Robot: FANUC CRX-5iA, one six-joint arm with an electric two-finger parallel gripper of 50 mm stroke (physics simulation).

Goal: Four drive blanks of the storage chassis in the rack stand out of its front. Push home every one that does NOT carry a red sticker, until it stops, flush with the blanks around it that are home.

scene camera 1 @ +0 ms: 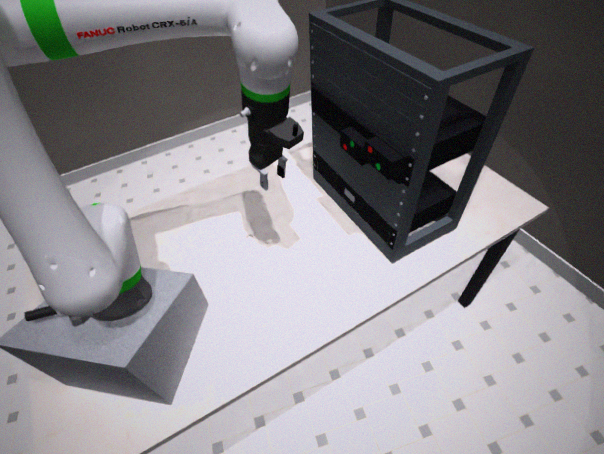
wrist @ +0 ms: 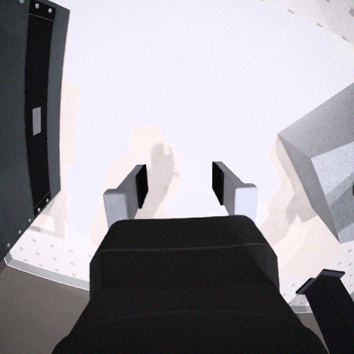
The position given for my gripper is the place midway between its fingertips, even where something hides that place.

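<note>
Scene camera 1: my gripper (scene camera 1: 272, 181), a rack (scene camera 1: 382, 118). Wrist view: gripper (wrist: 179, 176), rack (wrist: 39, 39).
</note>
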